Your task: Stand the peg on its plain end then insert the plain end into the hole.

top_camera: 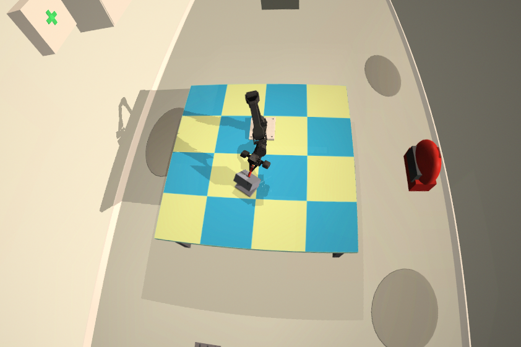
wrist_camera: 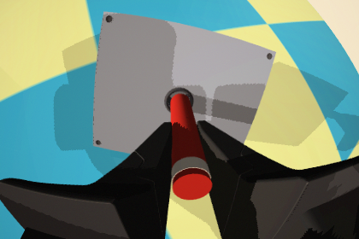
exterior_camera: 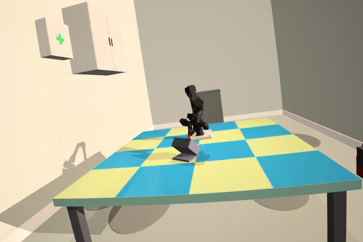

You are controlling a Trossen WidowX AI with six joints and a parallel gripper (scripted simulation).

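The grey sloped panel lies 4 cm ahead of my gripper tip, 2 cm to the right of it and 5 cm below it. Round my gripper tip: red peg 1 cm behind, 1 cm above.
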